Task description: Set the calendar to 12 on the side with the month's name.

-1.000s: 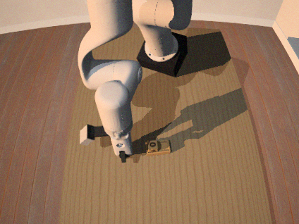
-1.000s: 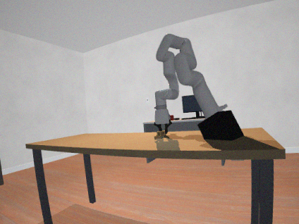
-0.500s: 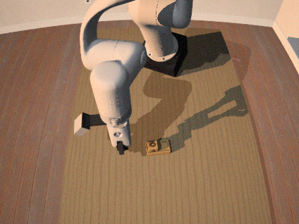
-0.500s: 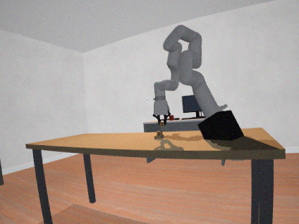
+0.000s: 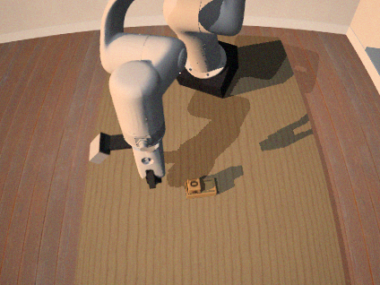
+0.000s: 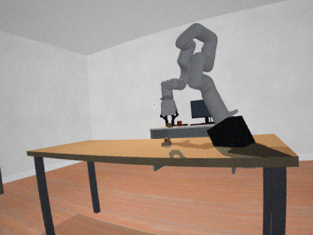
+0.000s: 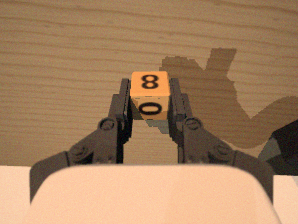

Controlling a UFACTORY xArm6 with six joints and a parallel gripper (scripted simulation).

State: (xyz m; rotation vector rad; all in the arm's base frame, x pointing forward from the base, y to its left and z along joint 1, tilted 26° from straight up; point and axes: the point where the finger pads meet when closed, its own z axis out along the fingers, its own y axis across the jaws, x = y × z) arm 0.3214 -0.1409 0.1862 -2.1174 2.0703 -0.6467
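Right now my hand is 90 mm to the right of the number cube and 100 mm above it. The rest, counted from my hand: tray 110 mm to the left, 120 mm below.
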